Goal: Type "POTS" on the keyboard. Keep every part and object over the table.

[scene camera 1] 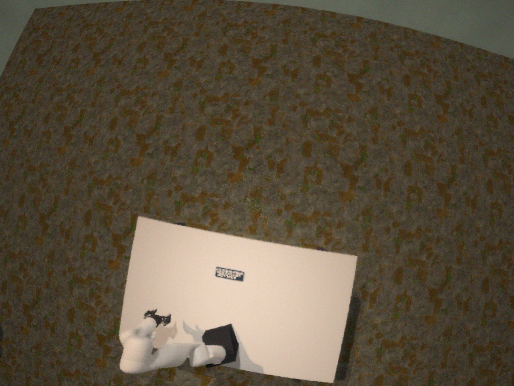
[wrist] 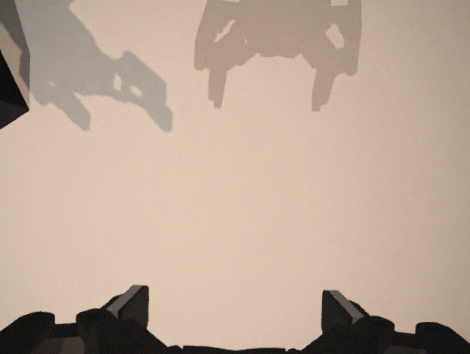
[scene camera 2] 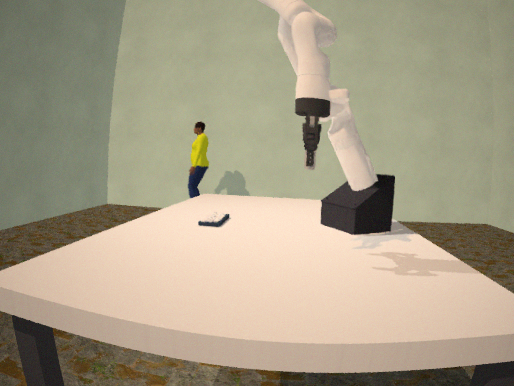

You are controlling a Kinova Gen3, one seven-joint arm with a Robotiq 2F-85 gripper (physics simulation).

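Seen in the pictures: gripper, between the fingertips: [scene camera 1: 163, 312] [wrist: 234, 308] [scene camera 2: 309, 168]; arm's base, origin of its link: [scene camera 1: 218, 353] [scene camera 2: 363, 183].
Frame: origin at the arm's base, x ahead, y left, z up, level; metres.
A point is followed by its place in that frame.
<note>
The keyboard [scene camera 1: 230, 273] {z -0.128, x 0.469, y 0.081 m} [scene camera 2: 214, 219] {z -0.126, x 0.440, y 0.152 m}, dark blue with whitish keys, lies flat on the white table [scene camera 1: 300, 310] {z -0.144, x 0.358, y -0.431 m} [scene camera 2: 250, 290] {z -0.144, x 0.214, y 0.632 m} [wrist: 240, 200] {z -0.144, x 0.111, y 0.385 m}. Its letters are too small to read in the scene views, and it does not show in the wrist view. My gripper [scene camera 1: 158, 317] {z 0.042, x 0.154, y 0.387 m} [scene camera 2: 310, 166] {z 0.042, x 0.154, y 0.387 m} [wrist: 234, 308] {z 0.042, x 0.154, y 0.387 m} is open and empty, with its fingers pointing down. It hangs high above the table, well apart from the keyboard, near the left edge in the first scene view. In the wrist view its two fingers stand wide apart over the bare table top.
The black base block [scene camera 1: 220, 342] {z -0.032, x 0.055, y 0.010 m} [scene camera 2: 355, 210] {z -0.072, x 0.031, y 0.134 m} [wrist: 7, 95] {z -0.114, x 0.022, y 0.129 m} of the arm stands at the table's edge. Shadows of the arm and gripper fall on the table. A person in a yellow top [scene camera 2: 200, 150] stands beyond the table in the second scene view.
</note>
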